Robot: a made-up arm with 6 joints. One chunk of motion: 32 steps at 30 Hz.
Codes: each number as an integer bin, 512 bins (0 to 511) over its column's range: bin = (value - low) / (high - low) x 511, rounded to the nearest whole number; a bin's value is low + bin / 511 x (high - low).
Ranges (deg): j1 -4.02..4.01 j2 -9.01..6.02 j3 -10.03..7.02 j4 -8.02..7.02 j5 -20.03..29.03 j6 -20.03..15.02
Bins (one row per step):
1: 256 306 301 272 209 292
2: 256 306 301 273 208 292
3: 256 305 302 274 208 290
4: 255 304 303 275 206 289
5: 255 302 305 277 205 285
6: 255 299 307 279 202 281
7: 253 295 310 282 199 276
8: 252 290 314 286 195 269
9: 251 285 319 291 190 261
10: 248 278 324 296 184 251
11: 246 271 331 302 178 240
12: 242 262 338 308 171 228
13: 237 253 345 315 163 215
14: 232 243 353 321 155 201
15: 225 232 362 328 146 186
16: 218 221 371 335 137 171
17: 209 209 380 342 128 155
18: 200 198 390 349 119 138
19: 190 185 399 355 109 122
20: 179 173 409 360 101 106
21: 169 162 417 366 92 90
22: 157 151 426 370 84 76
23: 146 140 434 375 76 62
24: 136 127 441 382 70 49
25: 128 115 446 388 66 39
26: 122 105 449 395 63 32
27: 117 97 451 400 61 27
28: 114 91 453 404 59 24
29: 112 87 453 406 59 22
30: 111 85 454 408 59 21
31: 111 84 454 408 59 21
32: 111 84 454 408 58 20
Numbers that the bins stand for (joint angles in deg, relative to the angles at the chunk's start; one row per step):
1: 0.00 -0.01 0.01 -0.01 0.04 0.00
2: 0.00 -0.01 0.01 0.02 -0.06 0.00
3: 0.00 -0.04 0.05 0.04 -0.06 -0.14
4: -0.01 -0.07 0.08 0.07 -0.25 -0.21
5: -0.01 -0.13 0.15 0.13 -0.35 -0.48
6: -0.01 -0.22 0.21 0.19 -0.64 -0.76
7: -0.04 -0.33 0.31 0.28 -0.92 -1.10
8: -0.06 -0.48 0.45 0.40 -1.31 -1.58
9: -0.08 -0.63 0.61 0.54 -1.79 -2.13
10: -0.12 -0.83 0.78 0.69 -2.36 -2.81
11: -0.15 -1.04 1.01 0.87 -2.94 -3.57
12: -0.22 -1.30 1.25 1.05 -3.61 -4.39
13: -0.30 -1.57 1.48 1.25 -4.38 -5.28
14: -0.37 -1.86 1.75 1.43 -5.15 -6.24
15: -0.48 -2.19 2.05 1.63 -6.01 -7.27
16: -0.59 -2.51 2.35 1.84 -6.88 -8.30
17: -0.74 -2.86 2.65 2.05 -7.74 -9.40
18: -0.88 -3.19 2.98 2.25 -8.61 -10.56
19: -1.03 -3.57 3.28 2.43 -9.57 -11.66
20: -1.21 -3.92 3.62 2.58 -10.33 -12.76
21: -1.36 -4.25 3.88 2.75 -11.20 -13.86
22: -1.55 -4.57 4.18 2.87 -11.97 -14.82
23: -1.73 -4.89 4.45 3.02 -12.73 -15.78
24: -1.88 -5.27 4.68 3.22 -13.31 -16.67
25: -2.01 -5.63 4.85 3.40 -13.69 -17.35
26: -2.10 -5.92 4.95 3.61 -13.98 -17.84
27: -2.18 -6.16 5.02 3.75 -14.17 -18.18
28: -2.23 -6.33 5.08 3.87 -14.37 -18.38
29: -2.26 -6.45 5.08 3.93 -14.37 -18.52
30: -2.28 -6.51 5.12 3.99 -14.37 -18.59
31: -2.28 -6.54 5.12 3.99 -14.37 -18.59
32: -2.28 -6.54 5.12 3.99 -14.46 -18.66

